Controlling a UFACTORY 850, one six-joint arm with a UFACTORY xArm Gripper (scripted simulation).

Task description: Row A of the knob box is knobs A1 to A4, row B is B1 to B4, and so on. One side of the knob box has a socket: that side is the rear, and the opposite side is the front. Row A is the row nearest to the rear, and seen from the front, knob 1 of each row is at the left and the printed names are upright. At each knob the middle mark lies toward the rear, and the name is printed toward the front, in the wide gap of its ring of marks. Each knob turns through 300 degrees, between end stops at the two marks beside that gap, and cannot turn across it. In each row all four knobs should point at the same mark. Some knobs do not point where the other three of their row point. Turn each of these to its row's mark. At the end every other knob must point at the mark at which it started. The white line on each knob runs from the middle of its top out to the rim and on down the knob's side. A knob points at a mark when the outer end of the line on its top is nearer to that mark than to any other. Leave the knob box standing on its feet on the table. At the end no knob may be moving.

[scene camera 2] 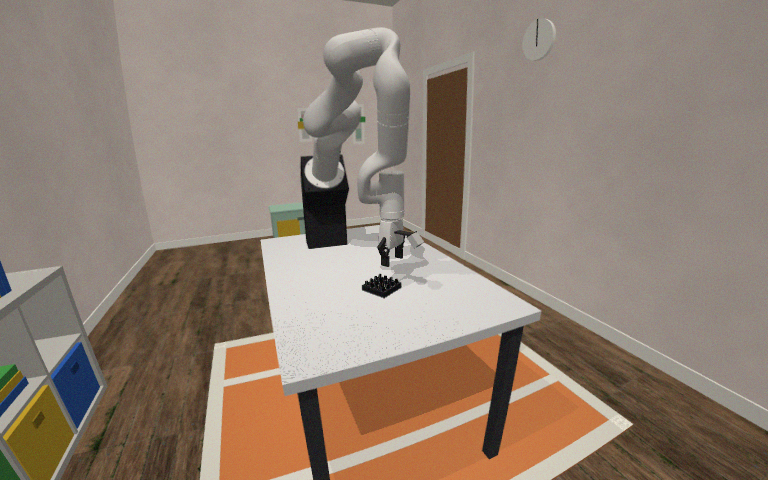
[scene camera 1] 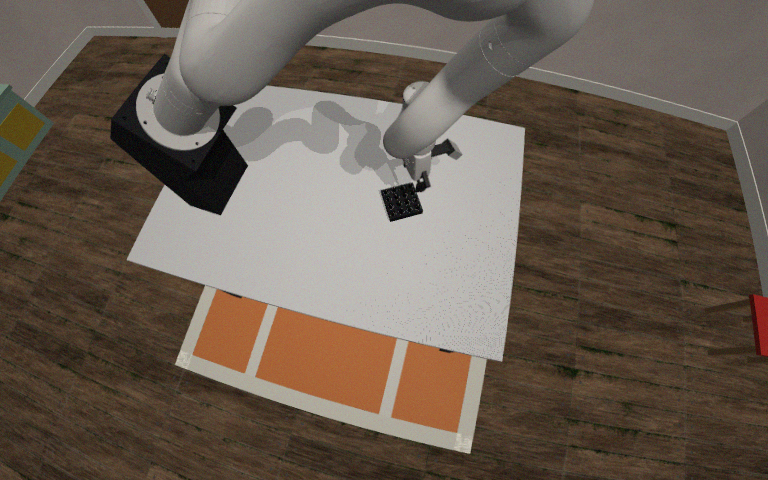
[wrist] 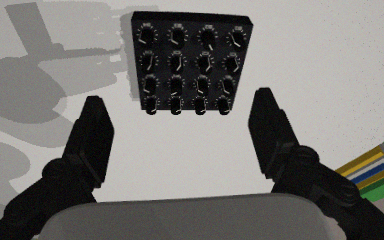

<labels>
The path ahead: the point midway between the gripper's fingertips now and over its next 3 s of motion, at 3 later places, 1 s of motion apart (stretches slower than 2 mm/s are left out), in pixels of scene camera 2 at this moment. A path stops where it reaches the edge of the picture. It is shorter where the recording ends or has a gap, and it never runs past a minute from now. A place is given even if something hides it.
My gripper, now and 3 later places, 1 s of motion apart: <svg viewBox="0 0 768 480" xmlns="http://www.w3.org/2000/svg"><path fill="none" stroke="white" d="M392 261L382 259L380 260L380 263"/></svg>
</labels>
